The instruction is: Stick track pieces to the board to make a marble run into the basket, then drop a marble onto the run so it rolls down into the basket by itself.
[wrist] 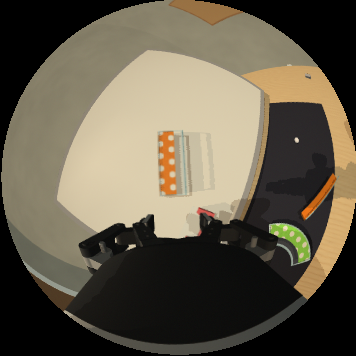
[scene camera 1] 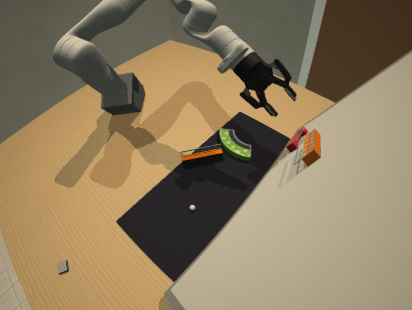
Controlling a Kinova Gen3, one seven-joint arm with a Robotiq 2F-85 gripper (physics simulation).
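Pixels of known places: gripper, fingertip midpoint: (wrist: 176, 220) (scene camera 1: 286, 108); arm's base, origin of the base link: (scene camera 1: 116, 89).
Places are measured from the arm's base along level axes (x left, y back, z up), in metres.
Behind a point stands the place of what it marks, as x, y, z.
My gripper (scene camera 1: 284, 105) @[0.144, -0.587, 0.095] (wrist: 176, 220) @[0.144, -0.587, 0.095] is open and empty, held in the air off the far part of the upright cream board (scene camera 1: 325, 225) @[-0.152, -0.761, 0.209] (wrist: 115, 150) @[0.085, -0.751, 0.192]. An orange dotted straight track piece (scene camera 1: 312, 146) @[0.034, -0.692, 0.126] (wrist: 167, 162) @[0.069, -0.676, 0.097] is on the board, with a clear channel beside it. A red piece (scene camera 1: 294, 145) @[0.126, -0.640, 0.009] (wrist: 205, 212) @[0.129, -0.627, 0.005] is near it at the board; a finger partly hides it in the wrist view. A green dotted curved piece (scene camera 1: 235, 148) @[0.107, -0.469, -0.110] (wrist: 294, 236) @[0.114, -0.447, -0.110] and another orange straight piece (scene camera 1: 202, 155) @[0.016, -0.410, -0.100] (wrist: 318, 197) @[0.024, -0.413, -0.100] lie on the black mat (scene camera 1: 150, 225) @[-0.242, -0.438, -0.132] (wrist: 295, 117) @[-0.223, -0.490, -0.132]. The white marble (scene camera 1: 192, 207) @[-0.129, -0.496, -0.117] (wrist: 296, 140) @[-0.122, -0.492, -0.120] rests there too. I cannot make out a basket for certain.
A small grey block (scene camera 1: 62, 266) @[-0.511, -0.343, -0.123] (wrist: 308, 76) lies on the wooden table (scene camera 1: 30, 210) @[-0.519, -0.072, -0.135] away from the mat. The arm's base (scene camera 1: 122, 95) @[-0.004, -0.049, -0.005] stands at the back of the table. The board rises along one side of the mat.
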